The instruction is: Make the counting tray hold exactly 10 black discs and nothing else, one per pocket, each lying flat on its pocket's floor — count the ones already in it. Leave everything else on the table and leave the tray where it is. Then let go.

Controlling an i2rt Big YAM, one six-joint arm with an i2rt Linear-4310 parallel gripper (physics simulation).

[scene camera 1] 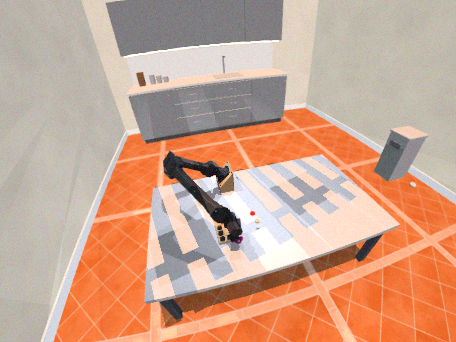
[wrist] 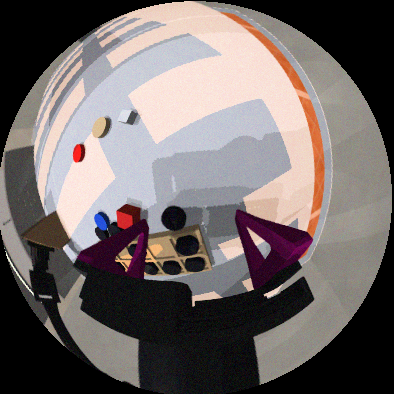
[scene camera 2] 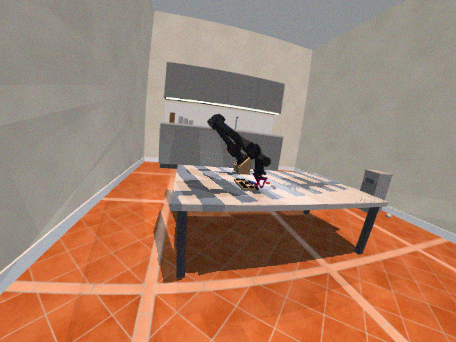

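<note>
The tan counting tray (scene camera 1: pixel 218 241) (wrist: pixel 203 239) lies on the table, partly hidden by the arm and a finger. In the wrist view several black discs sit in its pockets, among them one in the corner pocket (wrist: pixel 187 245), and one pocket (wrist: pixel 157 251) shows its bare floor. A loose black disc (wrist: pixel 174 218) lies on the table just outside the tray's long side. Two more black discs (wrist: pixel 101 233) (wrist: pixel 115 229) lie beside the tray near the blue disc. My gripper (wrist: pixel 190 219) is open and empty, with its magenta fingers above the tray area, the loose disc between their directions.
A red cube (wrist: pixel 128 217) and a blue disc (wrist: pixel 101 220) lie close to the tray. Farther off lie a red disc (wrist: pixel 78 153) (scene camera 1: pixel 252 213), a tan disc (wrist: pixel 101 127) (scene camera 1: pixel 257 220) and a white cube (wrist: pixel 128 116). A brown wedge-shaped object (scene camera 1: pixel 226 183) (wrist: pixel 49 231) stands near the table's back edge.
</note>
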